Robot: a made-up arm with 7 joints. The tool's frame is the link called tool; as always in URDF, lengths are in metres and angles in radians. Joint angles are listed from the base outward. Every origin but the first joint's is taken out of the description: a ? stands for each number. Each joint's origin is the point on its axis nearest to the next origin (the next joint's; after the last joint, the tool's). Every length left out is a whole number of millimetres.
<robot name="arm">
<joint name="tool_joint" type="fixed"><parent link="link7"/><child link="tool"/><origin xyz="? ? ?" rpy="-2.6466 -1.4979 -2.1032"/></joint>
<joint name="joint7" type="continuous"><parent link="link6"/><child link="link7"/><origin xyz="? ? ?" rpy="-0.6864 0.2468 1.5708"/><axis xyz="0 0 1"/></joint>
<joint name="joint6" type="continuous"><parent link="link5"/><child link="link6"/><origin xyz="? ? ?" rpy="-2.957 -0.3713 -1.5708"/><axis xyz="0 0 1"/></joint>
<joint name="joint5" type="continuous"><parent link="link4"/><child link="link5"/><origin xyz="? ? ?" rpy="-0.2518 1.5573 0"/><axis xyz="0 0 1"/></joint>
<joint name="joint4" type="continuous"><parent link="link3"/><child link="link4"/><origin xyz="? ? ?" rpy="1.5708 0 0.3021"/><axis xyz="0 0 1"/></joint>
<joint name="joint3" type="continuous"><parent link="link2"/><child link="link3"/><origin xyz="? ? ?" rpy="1.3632 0 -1.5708"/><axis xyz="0 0 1"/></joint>
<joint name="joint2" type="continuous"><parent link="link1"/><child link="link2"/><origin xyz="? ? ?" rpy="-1.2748 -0.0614 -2.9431"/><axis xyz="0 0 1"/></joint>
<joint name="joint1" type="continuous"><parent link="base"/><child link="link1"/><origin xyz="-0.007 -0.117 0.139" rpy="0 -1.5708 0"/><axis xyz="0 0 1"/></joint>
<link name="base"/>
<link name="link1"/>
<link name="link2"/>
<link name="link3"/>
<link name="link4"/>
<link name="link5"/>
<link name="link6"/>
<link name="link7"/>
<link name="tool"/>
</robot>
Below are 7 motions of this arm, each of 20 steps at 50 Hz.
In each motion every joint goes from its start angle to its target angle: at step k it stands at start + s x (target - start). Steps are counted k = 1, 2, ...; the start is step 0. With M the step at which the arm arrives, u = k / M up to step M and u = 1 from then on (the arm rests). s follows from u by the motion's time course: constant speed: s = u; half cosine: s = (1 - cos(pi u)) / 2; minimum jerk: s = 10 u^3 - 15 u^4 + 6 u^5.
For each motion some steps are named. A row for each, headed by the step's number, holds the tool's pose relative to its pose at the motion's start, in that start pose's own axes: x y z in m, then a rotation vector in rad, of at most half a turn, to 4 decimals.
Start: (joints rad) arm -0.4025 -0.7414 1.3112 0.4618 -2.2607 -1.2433 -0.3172
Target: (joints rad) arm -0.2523 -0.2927 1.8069 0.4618 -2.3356 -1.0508 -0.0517
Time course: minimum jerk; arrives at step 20
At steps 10, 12, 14, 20:
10: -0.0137 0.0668 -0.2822 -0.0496 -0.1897 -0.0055
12: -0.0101 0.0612 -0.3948 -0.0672 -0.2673 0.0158
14: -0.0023 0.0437 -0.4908 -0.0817 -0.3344 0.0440
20: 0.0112 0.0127 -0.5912 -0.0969 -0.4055 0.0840

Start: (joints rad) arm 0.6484 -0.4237 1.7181 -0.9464 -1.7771 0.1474 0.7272
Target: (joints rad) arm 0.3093 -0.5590 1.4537 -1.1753 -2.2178 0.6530 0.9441
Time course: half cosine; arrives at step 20
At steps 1, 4, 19, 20:
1: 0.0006 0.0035 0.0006 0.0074 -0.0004 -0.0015
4: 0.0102 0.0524 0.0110 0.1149 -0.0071 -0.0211
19: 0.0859 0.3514 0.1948 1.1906 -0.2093 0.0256
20: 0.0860 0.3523 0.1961 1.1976 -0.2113 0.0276

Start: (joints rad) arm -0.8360 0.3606 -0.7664 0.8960 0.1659 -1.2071 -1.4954
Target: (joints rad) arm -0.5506 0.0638 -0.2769 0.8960 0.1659 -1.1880 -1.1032
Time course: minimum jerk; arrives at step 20
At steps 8, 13, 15, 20:
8: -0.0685 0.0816 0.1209 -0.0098 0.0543 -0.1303
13: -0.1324 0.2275 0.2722 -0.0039 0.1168 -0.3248
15: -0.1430 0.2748 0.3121 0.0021 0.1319 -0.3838
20: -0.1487 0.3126 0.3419 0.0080 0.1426 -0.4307

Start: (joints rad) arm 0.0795 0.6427 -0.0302 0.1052 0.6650 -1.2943 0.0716
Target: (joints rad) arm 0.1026 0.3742 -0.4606 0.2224 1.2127 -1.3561 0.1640
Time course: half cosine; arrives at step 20
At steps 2, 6, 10, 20:
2: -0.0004 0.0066 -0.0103 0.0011 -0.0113 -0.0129
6: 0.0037 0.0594 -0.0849 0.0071 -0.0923 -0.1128
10: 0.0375 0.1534 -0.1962 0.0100 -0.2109 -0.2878
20: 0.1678 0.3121 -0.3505 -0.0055 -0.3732 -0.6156

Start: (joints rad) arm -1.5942 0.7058 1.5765 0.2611 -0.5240 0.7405 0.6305
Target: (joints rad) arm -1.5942 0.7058 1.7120 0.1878 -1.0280 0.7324 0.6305
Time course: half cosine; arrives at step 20
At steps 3, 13, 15, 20:
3: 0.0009 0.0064 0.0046 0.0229 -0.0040 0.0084
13: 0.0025 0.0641 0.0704 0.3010 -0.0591 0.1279
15: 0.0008 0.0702 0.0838 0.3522 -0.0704 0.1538
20: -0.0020 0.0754 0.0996 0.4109 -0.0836 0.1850

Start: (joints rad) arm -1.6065 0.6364 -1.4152 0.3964 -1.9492 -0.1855 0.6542
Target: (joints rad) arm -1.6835 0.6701 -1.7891 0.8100 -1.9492 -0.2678 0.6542
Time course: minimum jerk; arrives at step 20
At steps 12, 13, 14, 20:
12: -0.1613 0.0593 0.2820 0.0725 0.3675 0.0750
13: -0.1743 0.0628 0.3204 0.0846 0.4101 0.0878
14: -0.1844 0.0651 0.3545 0.0959 0.4470 0.0998
20: -0.2027 0.0676 0.4330 0.1235 0.5290 0.1289

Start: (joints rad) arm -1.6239 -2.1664 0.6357 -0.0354 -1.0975 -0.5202 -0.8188
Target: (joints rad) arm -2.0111 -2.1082 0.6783 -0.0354 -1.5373 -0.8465 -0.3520
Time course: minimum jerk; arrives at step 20
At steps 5, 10, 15, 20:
5: 0.0112 0.0199 -0.0098 0.0637 -0.0140 -0.0442
10: 0.0623 0.0901 -0.0426 0.3119 -0.0858 -0.2017
15: 0.1238 0.1489 -0.0677 0.5647 -0.1847 -0.3376
20: 0.1411 0.1620 -0.0730 0.6311 -0.2147 -0.3690

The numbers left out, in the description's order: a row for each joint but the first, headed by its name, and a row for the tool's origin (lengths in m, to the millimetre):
tool: 0.061 0.116 0
joint7: 0.28 -0.316 0
joint6: 0.239 0.027 0
joint5: 0.164 0.067 0
joint4: 0.314 0.249 0
joint3: 0.091 0.074 0
joint2: -0.187 -0.081 0

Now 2 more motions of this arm.
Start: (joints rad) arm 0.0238 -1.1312 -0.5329 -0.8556 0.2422 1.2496 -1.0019
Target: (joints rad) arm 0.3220 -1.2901 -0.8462 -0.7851 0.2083 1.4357 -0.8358
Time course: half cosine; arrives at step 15
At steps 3, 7, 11, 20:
3: -0.0167 -0.0112 -0.0187 -0.0090 0.0129 0.0409
7: -0.0789 -0.0666 -0.0757 -0.0345 0.0725 0.1956
11: -0.1424 -0.1496 -0.1143 -0.0493 0.1602 0.3693
20: -0.1661 -0.1910 -0.1228 -0.0518 0.2051 0.4437

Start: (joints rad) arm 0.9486 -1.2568 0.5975 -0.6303 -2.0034 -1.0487 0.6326
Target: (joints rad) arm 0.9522 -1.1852 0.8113 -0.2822 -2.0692 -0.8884 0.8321
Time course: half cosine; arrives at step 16
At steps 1, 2, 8, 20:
1: -0.0012 -0.0009 -0.0002 0.0050 -0.0003 0.0035
2: -0.0048 -0.0037 -0.0008 0.0199 -0.0012 0.0137
8: -0.0584 -0.0595 -0.0183 0.2476 -0.0070 0.1877
20: -0.1030 -0.1406 -0.0541 0.4617 0.0090 0.3900

